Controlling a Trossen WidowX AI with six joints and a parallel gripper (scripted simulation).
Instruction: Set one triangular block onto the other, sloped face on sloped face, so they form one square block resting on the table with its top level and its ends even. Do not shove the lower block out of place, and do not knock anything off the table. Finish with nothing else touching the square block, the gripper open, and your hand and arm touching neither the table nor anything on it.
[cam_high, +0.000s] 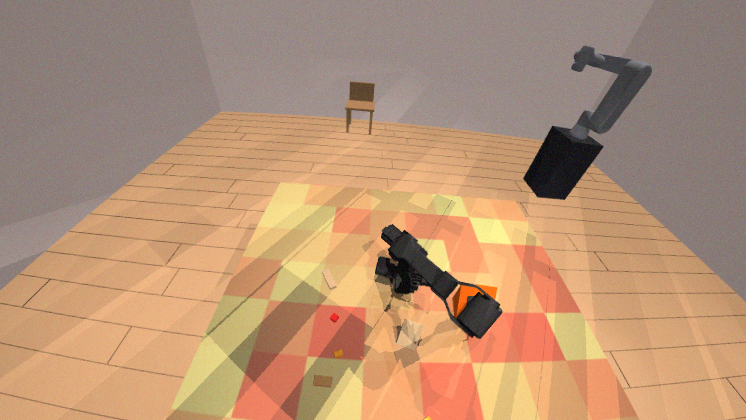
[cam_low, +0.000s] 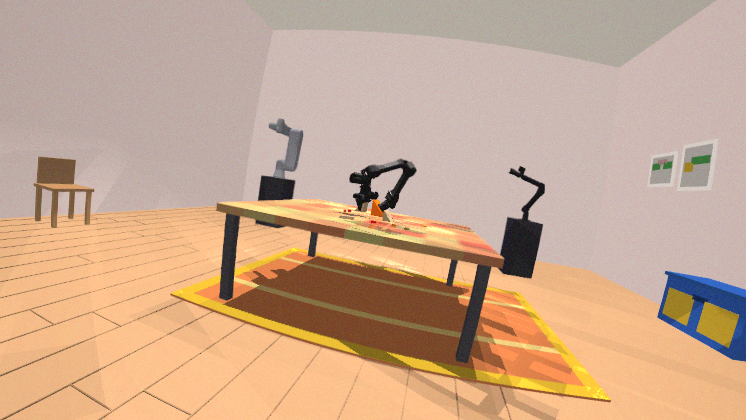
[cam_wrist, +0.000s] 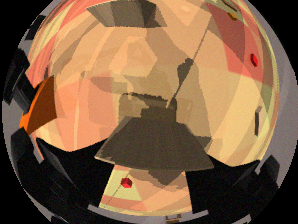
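Now: the wedge-shaped block 1 cm to the left of my gripper tip and 1 cm above it. From my gripper tip the other things lie so: brown flat piece (30 cm to the left, 23 cm ahead, 3 cm below); pale flat strip (25 cm ahead, 3 cm below, 2 cm to the right).
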